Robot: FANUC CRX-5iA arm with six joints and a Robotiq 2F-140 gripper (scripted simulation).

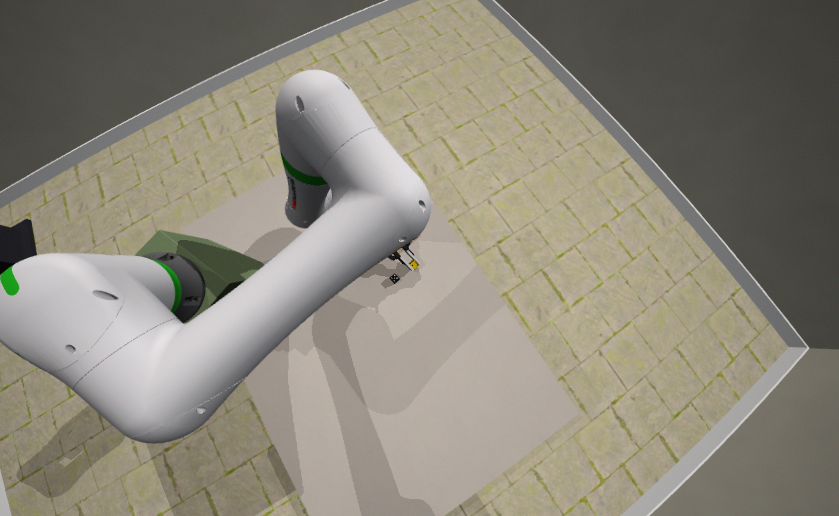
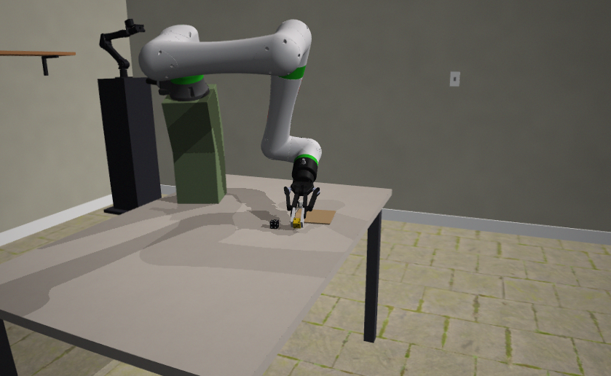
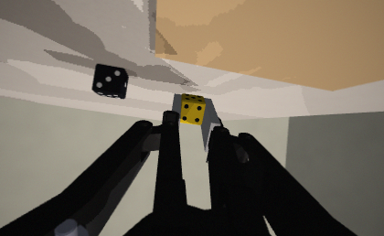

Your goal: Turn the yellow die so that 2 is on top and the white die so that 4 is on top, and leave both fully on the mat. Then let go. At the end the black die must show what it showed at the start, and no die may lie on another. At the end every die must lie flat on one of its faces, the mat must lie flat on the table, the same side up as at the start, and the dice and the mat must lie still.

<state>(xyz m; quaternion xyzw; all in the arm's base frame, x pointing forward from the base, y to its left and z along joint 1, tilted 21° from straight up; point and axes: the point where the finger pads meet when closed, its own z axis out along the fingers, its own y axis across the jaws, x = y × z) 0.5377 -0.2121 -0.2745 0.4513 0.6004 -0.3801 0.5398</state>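
My hand is 8 cm past the black die, 3 cm to the left of it and 3 cm above it. Round my hand: tan mat (13 cm to the left, 4 cm below, 1 cm ahead); then white die (21 cm to the left, 8 cm behind, 3 cm below); then yellow die (2 cm to the right, 1 cm below, 1 cm ahead).
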